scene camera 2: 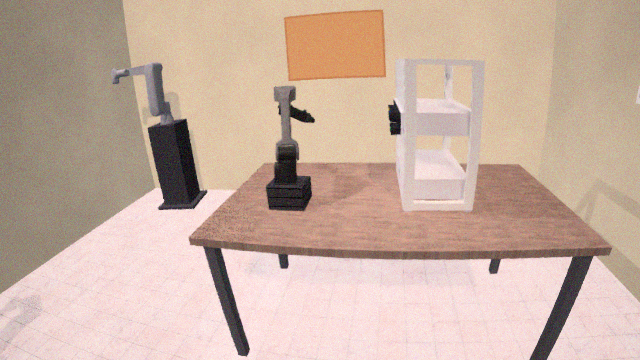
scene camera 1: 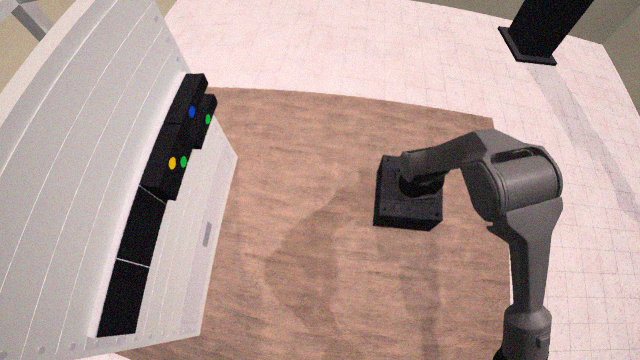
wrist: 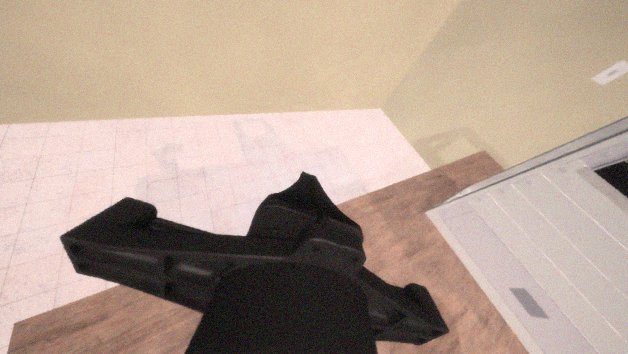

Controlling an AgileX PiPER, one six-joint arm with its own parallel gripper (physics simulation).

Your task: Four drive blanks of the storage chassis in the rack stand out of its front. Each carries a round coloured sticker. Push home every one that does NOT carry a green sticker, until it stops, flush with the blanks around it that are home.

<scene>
white rack: scene camera 2 423,174; scene camera 1; wrist
same spot on white rack: (wrist: 538,237) = (scene camera 1: 175,283)
</scene>
